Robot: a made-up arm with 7 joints. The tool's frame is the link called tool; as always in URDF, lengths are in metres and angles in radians. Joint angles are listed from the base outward.
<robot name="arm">
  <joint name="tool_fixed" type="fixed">
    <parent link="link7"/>
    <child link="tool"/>
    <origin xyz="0.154 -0.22 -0.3" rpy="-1.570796 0 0"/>
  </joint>
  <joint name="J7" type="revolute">
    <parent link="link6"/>
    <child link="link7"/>
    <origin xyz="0.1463 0.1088 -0.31" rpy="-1.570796 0 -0.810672"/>
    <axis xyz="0 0 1"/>
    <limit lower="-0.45" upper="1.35"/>
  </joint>
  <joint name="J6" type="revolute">
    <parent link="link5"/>
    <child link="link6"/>
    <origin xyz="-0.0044 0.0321 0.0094" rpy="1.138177 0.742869 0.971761"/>
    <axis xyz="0 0 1"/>
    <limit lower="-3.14" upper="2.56"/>
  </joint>
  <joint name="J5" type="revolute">
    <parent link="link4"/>
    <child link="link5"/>
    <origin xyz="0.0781 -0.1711 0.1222" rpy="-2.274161 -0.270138 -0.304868"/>
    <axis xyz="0 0 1"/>
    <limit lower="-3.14" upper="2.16"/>
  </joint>
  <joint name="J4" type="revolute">
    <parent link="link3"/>
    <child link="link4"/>
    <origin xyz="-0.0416 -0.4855 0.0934" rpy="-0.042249 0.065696 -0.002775"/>
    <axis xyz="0 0 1"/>
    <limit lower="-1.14" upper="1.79"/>
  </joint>
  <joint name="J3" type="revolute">
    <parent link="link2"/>
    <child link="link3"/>
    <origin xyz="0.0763 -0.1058 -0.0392" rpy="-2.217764 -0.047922 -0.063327"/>
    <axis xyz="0 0 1"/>
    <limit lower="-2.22" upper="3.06"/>
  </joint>
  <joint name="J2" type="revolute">
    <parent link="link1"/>
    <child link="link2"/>
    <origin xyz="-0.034 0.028 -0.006" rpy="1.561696 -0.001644 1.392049"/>
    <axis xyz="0 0 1"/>
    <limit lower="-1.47" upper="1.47"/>
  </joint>
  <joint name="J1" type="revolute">
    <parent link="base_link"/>
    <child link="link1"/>
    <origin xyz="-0.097 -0.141 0.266" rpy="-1.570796 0 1.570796"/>
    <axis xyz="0 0 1"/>
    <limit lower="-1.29" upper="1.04"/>
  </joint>
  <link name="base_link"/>
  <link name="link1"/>
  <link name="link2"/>
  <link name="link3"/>
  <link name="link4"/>
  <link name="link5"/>
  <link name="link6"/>
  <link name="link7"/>
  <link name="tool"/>
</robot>
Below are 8 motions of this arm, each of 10 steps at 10 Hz.
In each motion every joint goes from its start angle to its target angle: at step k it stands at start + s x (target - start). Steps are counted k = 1, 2, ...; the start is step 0. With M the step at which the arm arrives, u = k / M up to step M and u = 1 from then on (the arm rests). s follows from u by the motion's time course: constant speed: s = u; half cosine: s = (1 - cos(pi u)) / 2; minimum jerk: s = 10 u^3 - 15 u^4 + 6 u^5.
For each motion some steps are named. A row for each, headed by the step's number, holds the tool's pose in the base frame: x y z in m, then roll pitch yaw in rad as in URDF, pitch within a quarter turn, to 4 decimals.
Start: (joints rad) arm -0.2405 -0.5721 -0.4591 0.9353 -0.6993 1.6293 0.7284
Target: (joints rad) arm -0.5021 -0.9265 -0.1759 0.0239 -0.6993 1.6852 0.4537
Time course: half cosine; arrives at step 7
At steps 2, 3, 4, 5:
2: -0.3857 0.5983 0.1090 -0.7103 -0.1111 1.3052
3: -0.4002 0.6325 0.1425 -0.7133 -0.1930 1.3352
4: -0.4116 0.6617 0.1790 -0.7239 -0.2787 1.3722
5: -0.4172 0.6802 0.2104 -0.7406 -0.3508 1.4092

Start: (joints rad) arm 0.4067 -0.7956 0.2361 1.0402 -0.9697 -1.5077 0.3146
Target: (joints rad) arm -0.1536 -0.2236 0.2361 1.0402 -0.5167 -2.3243 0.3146
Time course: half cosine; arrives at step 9
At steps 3, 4, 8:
3: -0.1767 0.2475 -0.1123 2.1119 -0.2362 2.3407
4: -0.1926 0.2713 -0.0447 2.1647 -0.4870 2.3395
8: -0.2091 0.3054 0.1533 2.5766 -1.2982 2.1994

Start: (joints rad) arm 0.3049 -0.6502 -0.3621 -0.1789 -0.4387 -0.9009 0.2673
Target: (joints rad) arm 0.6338 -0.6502 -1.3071 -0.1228 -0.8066 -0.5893 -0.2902
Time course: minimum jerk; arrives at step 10
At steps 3, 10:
3: -0.5941 -0.0895 0.3033 0.4246 -0.3216 -2.0628
10: -0.5111 -0.1749 0.6424 0.0750 -0.0544 -1.7920

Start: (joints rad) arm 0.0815 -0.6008 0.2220 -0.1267 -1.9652 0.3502 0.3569
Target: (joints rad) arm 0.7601 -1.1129 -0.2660 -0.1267 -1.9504 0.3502 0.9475
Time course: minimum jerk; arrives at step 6
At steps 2, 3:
2: -0.5821 0.2560 -0.3854 2.0081 0.7350 3.0740
3: -0.6064 0.1383 -0.4690 2.0157 0.8661 3.0685

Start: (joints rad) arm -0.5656 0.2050 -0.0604 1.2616 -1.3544 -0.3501 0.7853
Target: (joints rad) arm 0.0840 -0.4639 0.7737 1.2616 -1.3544 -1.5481 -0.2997
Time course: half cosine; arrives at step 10
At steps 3, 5, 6, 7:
3: -0.5589 0.4587 0.1829 1.9574 0.0219 2.2738
5: -0.3271 0.4067 -0.0618 2.1162 0.0676 2.2162
6: -0.1932 0.3204 -0.1519 2.1343 0.0773 2.1686
7: -0.0757 0.2151 -0.2009 2.1087 0.0839 2.1300

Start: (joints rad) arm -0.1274 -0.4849 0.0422 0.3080 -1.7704 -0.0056 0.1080
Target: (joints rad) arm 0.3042 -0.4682 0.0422 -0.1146 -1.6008 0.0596 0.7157
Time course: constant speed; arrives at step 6
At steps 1, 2, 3, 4, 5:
1: -0.6023 0.3855 -0.0567 1.8287 0.2748 2.9816
2: -0.6397 0.3716 -0.0804 1.8085 0.2770 2.9358
3: -0.6758 0.3568 -0.1001 1.7891 0.2731 2.8857
4: -0.7106 0.3417 -0.1154 1.7718 0.2638 2.8313
5: -0.7436 0.3269 -0.1261 1.7575 0.2496 2.7725

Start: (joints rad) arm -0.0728 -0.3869 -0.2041 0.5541 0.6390 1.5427 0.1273
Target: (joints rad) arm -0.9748 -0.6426 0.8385 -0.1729 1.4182 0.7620 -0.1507
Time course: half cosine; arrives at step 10
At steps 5, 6, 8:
5: -0.4587 0.5134 0.1092 -1.3825 -0.7485 2.0930
6: -0.3739 0.5639 0.1009 -1.6098 -0.7402 2.1937
8: -0.2043 0.6352 0.1185 -1.9459 -0.7197 2.2635

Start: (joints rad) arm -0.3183 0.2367 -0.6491 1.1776 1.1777 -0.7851 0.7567
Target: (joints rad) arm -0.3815 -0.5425 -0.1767 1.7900 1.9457 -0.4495 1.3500
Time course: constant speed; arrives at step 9
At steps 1, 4, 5, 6, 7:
1: -0.7010 -0.2985 0.2945 -0.6465 0.1336 -2.5978
4: -0.7175 -0.1756 0.0259 -0.4691 0.3518 -2.7193
5: -0.6904 -0.1418 -0.0617 -0.4085 0.4274 -2.7416
6: -0.6492 -0.1144 -0.1435 -0.3424 0.5007 -2.7537
7: -0.5964 -0.0946 -0.2175 -0.2683 0.5692 -2.7556

